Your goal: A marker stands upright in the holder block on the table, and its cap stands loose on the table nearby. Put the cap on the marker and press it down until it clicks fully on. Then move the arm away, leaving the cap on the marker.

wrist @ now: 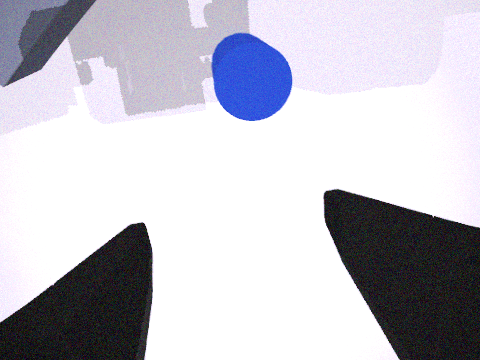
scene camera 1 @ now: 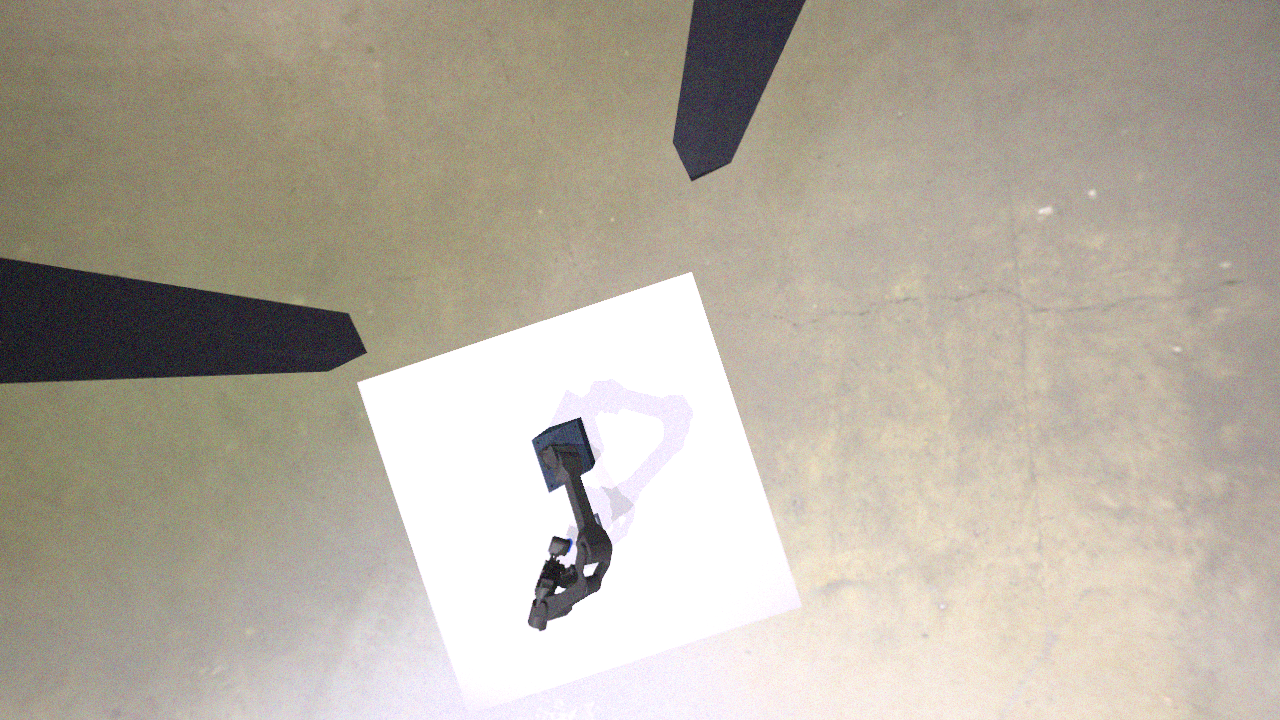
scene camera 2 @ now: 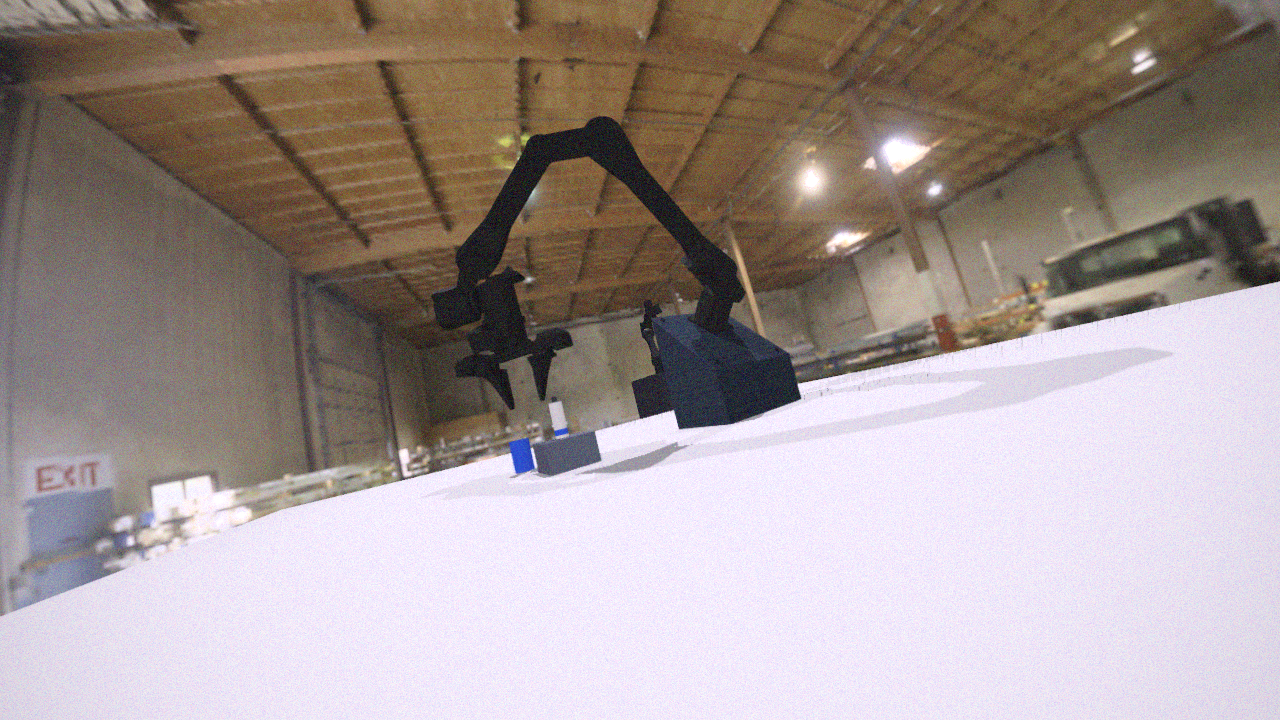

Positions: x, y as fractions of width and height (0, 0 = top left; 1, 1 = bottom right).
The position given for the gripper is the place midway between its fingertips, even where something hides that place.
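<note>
Scene camera 2 gives you the gripper (scene camera 2: 0.41, 0.56). In the wrist view there's the gripper (wrist: 0.49, 0.62) again, and a blue cap (wrist: 0.53, 0.22) as well. Scene camera 1 has the gripper (scene camera 1: 0.43, 0.76) too.
</note>
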